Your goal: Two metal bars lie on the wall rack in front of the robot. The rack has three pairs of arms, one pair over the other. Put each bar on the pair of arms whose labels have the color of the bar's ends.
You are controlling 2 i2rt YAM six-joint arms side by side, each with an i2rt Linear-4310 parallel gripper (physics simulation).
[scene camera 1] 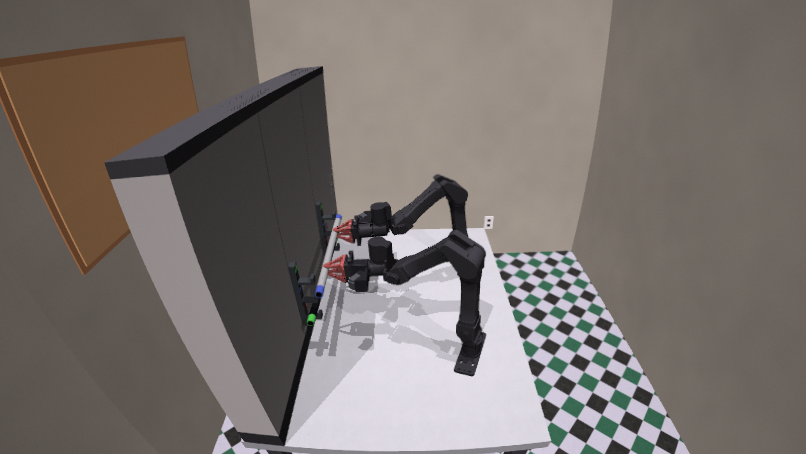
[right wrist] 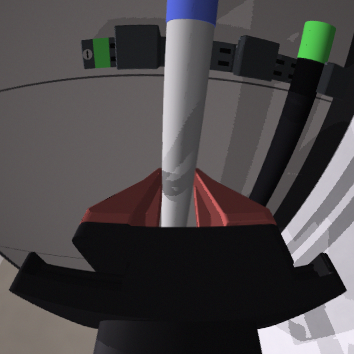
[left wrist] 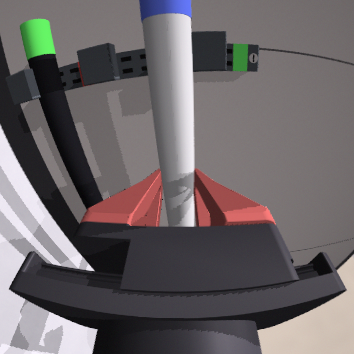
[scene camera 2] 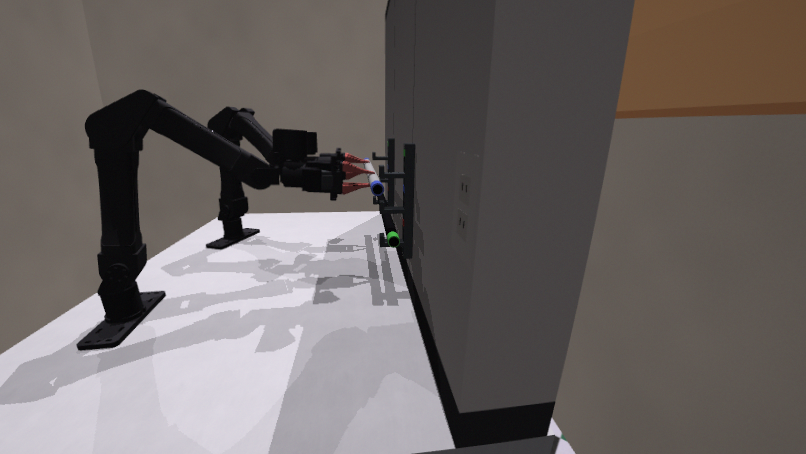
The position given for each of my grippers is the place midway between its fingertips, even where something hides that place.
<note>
In view: my left gripper point(left wrist: 177, 175), my right gripper point(scene camera 2: 374, 178), a green-ended bar point(right wrist: 317, 36), a tall dark panel point(scene camera 2: 535, 96) and an upright rack rail point(scene camera 2: 407, 209).
The green-ended bar also shows in the left wrist view point(left wrist: 36, 36). My right gripper shows as well in the right wrist view point(right wrist: 177, 174). The tall dark panel also shows in scene camera 1 point(scene camera 1: 208, 234), in the right wrist view point(right wrist: 77, 142) and in the left wrist view point(left wrist: 272, 135).
</note>
